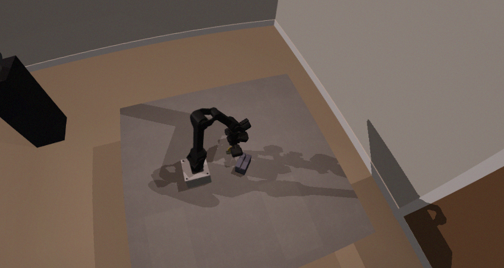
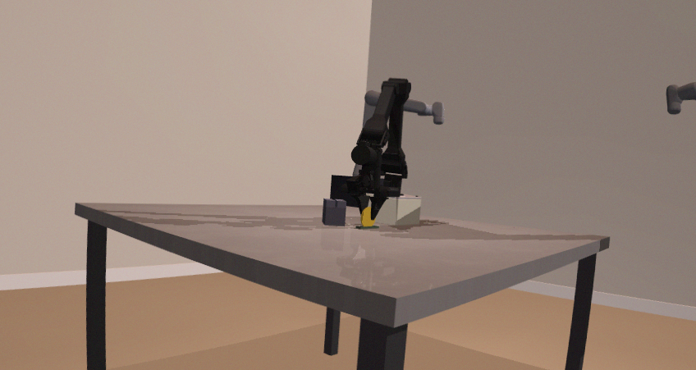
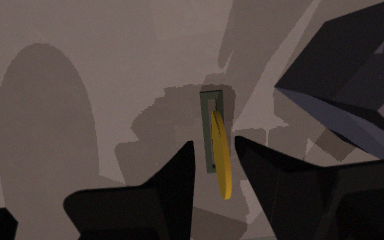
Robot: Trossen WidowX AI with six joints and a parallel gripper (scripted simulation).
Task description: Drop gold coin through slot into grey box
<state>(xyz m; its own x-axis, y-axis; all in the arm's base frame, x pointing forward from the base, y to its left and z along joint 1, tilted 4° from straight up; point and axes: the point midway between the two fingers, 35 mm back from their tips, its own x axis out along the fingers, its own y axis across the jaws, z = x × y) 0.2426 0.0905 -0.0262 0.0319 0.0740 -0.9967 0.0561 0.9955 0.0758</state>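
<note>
The gold coin is 1 cm above my gripper tip.
</note>
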